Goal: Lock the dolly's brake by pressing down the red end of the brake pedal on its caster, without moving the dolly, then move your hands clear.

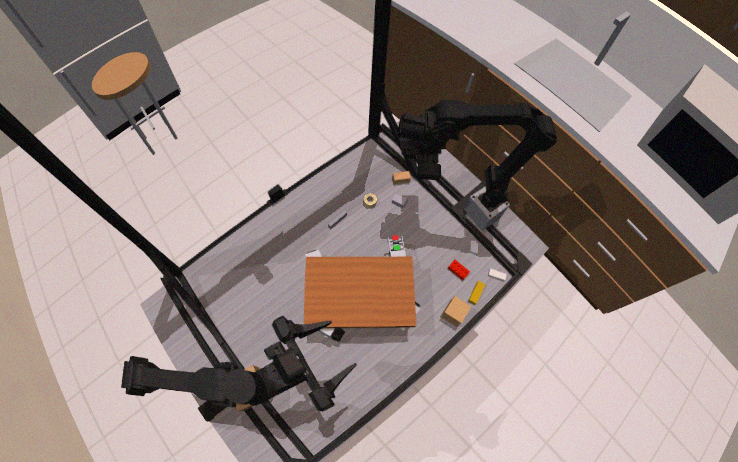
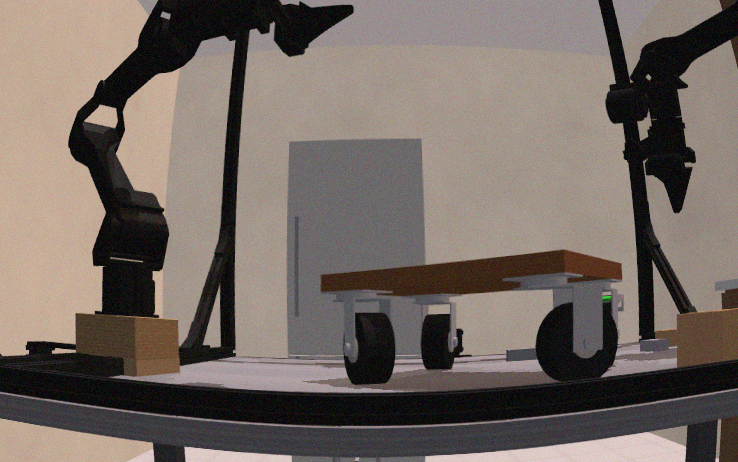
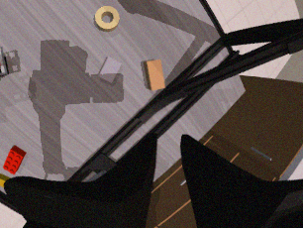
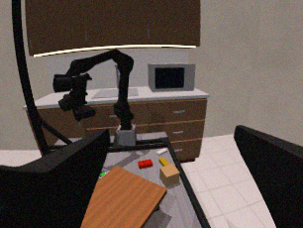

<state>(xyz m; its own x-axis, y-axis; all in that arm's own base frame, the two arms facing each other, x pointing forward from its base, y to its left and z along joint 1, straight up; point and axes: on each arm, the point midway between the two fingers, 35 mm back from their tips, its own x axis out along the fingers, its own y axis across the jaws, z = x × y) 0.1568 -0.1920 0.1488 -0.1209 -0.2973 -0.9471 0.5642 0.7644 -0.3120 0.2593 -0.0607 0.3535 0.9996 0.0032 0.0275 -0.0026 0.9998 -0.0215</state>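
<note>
Now: the brake pedal 12 cm ahead of my left hand, 19 cm to the right of it and 18 cm below it. The rest, counted from my left hand: red brick (30 cm ahead, 6 cm to the right, 24 cm below); then small tan block (8 cm behind, 1 cm to the left, 24 cm below); then small grey bar (8 cm behind, 26 cm to the right, 25 cm below).
</note>
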